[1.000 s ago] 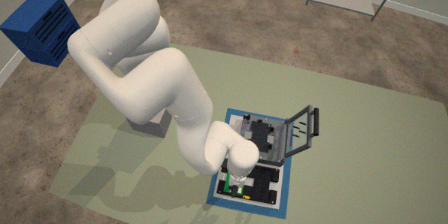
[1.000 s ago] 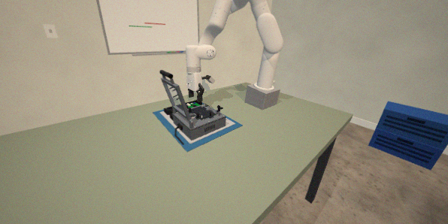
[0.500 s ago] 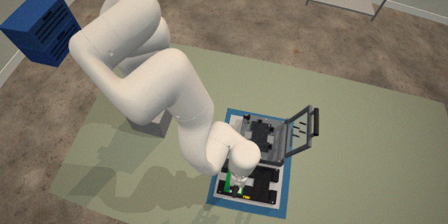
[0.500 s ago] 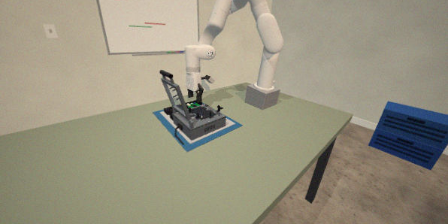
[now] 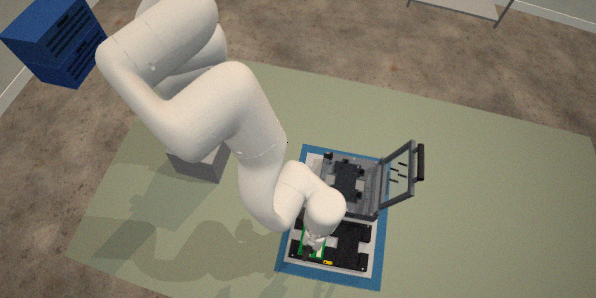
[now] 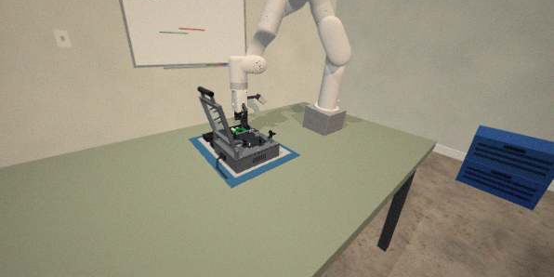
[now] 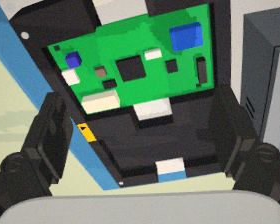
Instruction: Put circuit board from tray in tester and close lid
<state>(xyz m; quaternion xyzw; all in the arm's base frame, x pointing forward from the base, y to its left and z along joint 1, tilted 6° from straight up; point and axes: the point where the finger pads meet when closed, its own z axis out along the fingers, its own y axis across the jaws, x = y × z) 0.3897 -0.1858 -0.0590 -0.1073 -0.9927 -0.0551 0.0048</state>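
The green circuit board is 5 cm below my hand. Round my hand: tester lid 19 cm ahead, 17 cm to the left, 11 cm above; then latch hook 23 cm to the left, 2 cm above.
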